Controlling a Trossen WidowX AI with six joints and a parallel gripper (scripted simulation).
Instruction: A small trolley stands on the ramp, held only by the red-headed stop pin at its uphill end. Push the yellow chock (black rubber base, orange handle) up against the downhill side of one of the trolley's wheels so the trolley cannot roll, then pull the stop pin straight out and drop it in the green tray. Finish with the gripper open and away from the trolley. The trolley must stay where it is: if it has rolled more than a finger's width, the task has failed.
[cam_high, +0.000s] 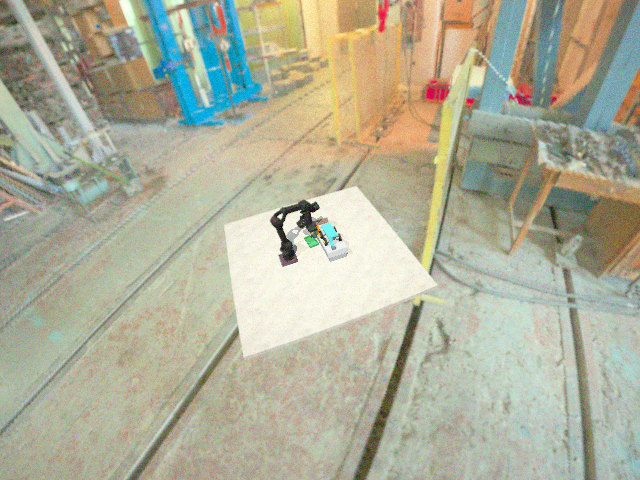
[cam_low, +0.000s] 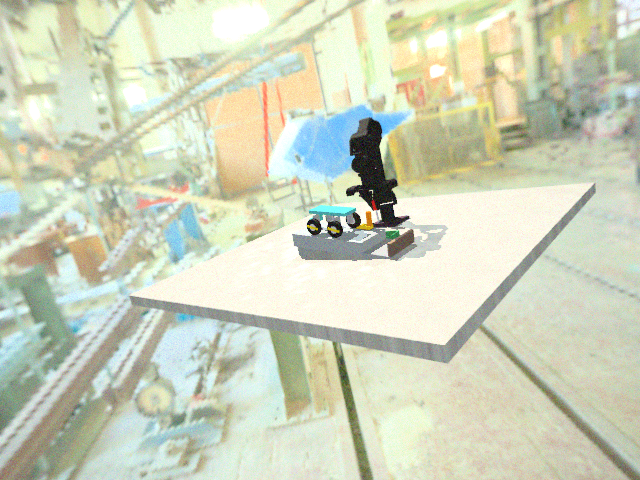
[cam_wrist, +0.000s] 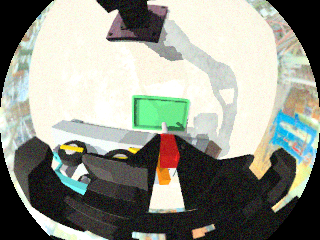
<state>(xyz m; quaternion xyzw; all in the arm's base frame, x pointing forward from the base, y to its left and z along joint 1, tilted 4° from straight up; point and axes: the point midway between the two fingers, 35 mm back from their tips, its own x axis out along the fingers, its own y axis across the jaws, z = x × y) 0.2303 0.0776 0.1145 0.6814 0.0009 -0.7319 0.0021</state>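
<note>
Right now my gripper tip is 7 cm short of the yellow chock, 2 cm to the left of it and 3 cm above it. Round my gripper tip: trolley (11 cm ahead, 12 cm to the right); grey ramp (11 cm ahead, 12 cm to the right, 6 cm below); red-headed stop pin (right at my gripper tip).
</note>
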